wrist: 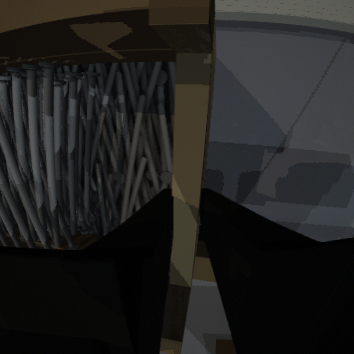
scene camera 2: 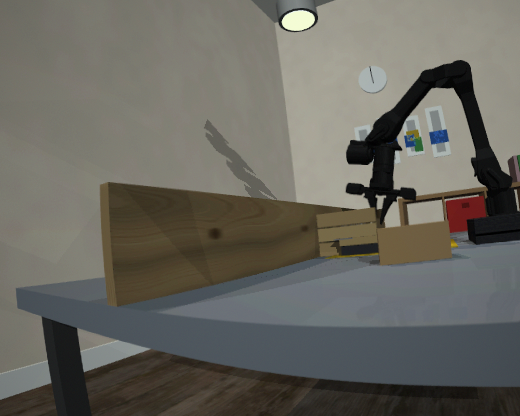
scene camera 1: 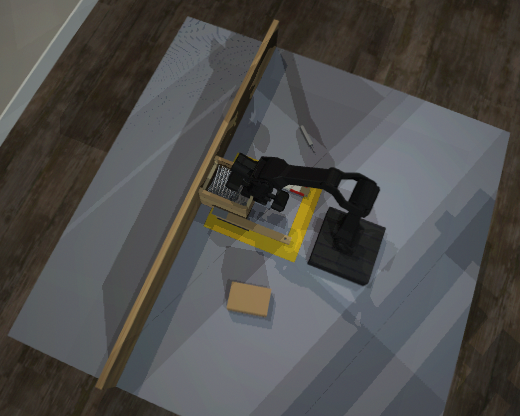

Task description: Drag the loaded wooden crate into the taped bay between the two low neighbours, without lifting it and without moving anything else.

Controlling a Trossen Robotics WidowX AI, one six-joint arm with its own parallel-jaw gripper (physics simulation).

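Where they show: gripper, fingertip midpoint: (wrist: 185, 197) (scene camera 2: 377, 223) (scene camera 1: 251, 197); arm's base, link origin: (scene camera 2: 503, 214) (scene camera 1: 345, 243).
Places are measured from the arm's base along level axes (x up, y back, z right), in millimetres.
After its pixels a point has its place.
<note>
The wooden crate (scene camera 1: 226, 202) {x 55, y -384, z -33 mm} (scene camera 2: 347, 232) {x 1, y -395, z -34 mm} (wrist: 191, 140) {x 29, y -321, z 54 mm}, loaded with grey nails (wrist: 75, 150) {x 4, y -388, z 40 mm}, stands upright close to the long board, at that end of the taped area. My gripper (scene camera 2: 378, 215) {x 15, y -324, z 24 mm} (wrist: 185, 197) {x 15, y -324, z 24 mm} is shut on the crate's side wall, one finger inside and one outside; the wrist hides the fingertips in scene camera 1. Yellow tape (scene camera 1: 305, 210) {x -55, y -151, z 74 mm} marks the bay. A low wooden strip (scene camera 1: 265, 232) {x -13, y -243, z -57 mm} lies along one taped side. A low white and red thing (scene camera 1: 297, 192) {x -45, y -197, z 120 mm} shows partly under the arm; the rest is hidden.
A tall wooden board (scene camera 1: 165, 250) {x 84, y -483, z -242 mm} (scene camera 2: 215, 250) {x -5, y -480, z -463 mm} stands across the table beside the crate. A tan block (scene camera 1: 249, 299) {x 4, y -211, z -271 mm} (scene camera 2: 415, 244) {x -28, y -204, z -307 mm} stands outside the tape. A thin pale pen-like thing (scene camera 1: 306, 137) {x -45, y -237, z 325 mm} lies on the other side. The robot base (scene camera 1: 350, 250) {x 87, y 11, z -43 mm} stands near the tape's corner.
</note>
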